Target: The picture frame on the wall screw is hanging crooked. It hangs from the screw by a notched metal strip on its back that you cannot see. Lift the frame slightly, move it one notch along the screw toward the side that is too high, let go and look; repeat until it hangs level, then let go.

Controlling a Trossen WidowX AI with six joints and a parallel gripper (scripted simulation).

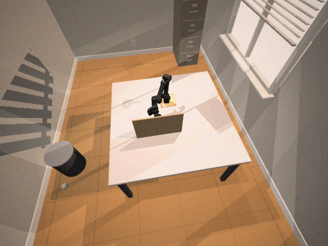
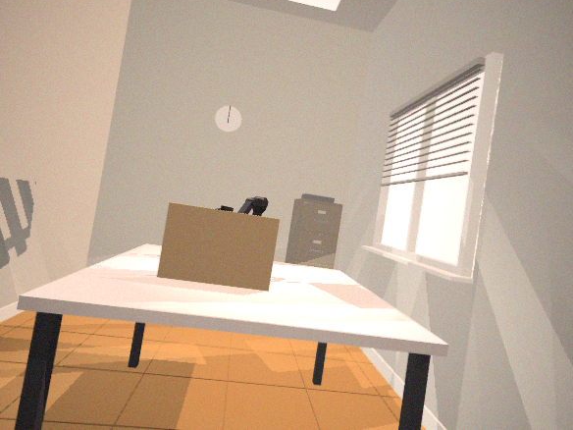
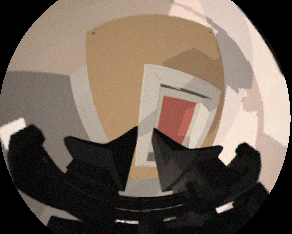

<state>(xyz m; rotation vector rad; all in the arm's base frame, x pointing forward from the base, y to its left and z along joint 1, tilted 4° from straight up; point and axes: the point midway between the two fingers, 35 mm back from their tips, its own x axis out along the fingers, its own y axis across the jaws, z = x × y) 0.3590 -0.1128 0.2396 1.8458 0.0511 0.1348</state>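
The picture frame is 1 cm ahead of my gripper tip, 2 cm to the left of it and 5 cm below it. Round my gripper tip: wall board 2 cm ahead, 1 cm to the left, 7 cm below.
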